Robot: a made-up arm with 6 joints. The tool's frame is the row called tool. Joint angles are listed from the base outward. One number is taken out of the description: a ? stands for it. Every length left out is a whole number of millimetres.
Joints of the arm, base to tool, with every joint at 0 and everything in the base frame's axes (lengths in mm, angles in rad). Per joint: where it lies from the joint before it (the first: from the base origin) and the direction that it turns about. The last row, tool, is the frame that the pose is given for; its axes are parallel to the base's.
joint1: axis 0 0 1 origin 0 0 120
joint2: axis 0 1 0 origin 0 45 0
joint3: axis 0 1 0 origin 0 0 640
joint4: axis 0 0 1 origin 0 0 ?
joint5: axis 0 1 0 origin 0 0 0
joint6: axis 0 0 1 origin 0 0 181
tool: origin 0 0 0
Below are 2 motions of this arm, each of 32 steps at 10 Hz.
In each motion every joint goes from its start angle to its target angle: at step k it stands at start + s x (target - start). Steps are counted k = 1, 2, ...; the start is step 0. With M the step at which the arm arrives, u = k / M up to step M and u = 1 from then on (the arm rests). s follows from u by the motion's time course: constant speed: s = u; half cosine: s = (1 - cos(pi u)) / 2; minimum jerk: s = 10 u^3 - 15 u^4 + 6 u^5.
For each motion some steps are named. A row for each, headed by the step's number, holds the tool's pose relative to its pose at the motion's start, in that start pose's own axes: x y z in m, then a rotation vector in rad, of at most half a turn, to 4 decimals.
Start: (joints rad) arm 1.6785 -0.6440 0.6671 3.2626 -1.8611 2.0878
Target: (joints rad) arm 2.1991 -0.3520 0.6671 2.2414 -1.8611 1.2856
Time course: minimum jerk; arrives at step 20
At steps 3, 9, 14, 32:
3: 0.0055 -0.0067 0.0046 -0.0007 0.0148 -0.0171
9: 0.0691 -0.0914 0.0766 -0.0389 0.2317 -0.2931
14: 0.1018 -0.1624 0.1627 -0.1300 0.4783 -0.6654
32: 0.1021 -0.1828 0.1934 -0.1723 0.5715 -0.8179

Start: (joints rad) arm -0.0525 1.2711 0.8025 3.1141 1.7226 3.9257
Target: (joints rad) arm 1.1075 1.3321 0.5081 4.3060 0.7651 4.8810
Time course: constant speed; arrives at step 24
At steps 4, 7, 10, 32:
4: 0.1210 0.1110 0.0027 0.1797 -0.0055 0.3242
7: 0.2024 0.2093 -0.0074 0.3239 -0.0037 0.5833
10: 0.2738 0.3206 -0.0280 0.4787 0.0039 0.8517
32: 0.3860 0.9870 -0.2484 1.4648 0.1180 2.0562

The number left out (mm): 388
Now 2 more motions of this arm.
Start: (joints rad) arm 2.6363 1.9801 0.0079 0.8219 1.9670 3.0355
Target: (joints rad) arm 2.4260 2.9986 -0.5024 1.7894 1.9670 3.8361
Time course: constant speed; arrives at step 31
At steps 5, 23, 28, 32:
5: 0.0059 0.0869 0.0652 0.1909 -0.0193 0.1395
23: -0.0867 0.3345 0.3193 0.8875 -0.1968 0.6218
28: -0.1396 0.3792 0.3905 1.0835 -0.2774 0.7366
32: -0.1758 0.4002 0.4324 1.2014 -0.3324 0.7986

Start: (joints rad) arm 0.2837 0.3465 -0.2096 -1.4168 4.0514 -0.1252
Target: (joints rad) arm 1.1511 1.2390 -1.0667 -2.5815 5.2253 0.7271
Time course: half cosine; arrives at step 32
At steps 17, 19, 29, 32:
17: 0.0719 0.2828 0.2220 -0.0963 0.5923 0.5175
19: 0.0831 0.3094 0.2786 -0.0915 0.7018 0.5865
29: 0.1023 0.3226 0.4857 -0.0095 1.0871 0.7567
32: 0.1021 0.3190 0.4988 -0.0003 1.1118 0.7636

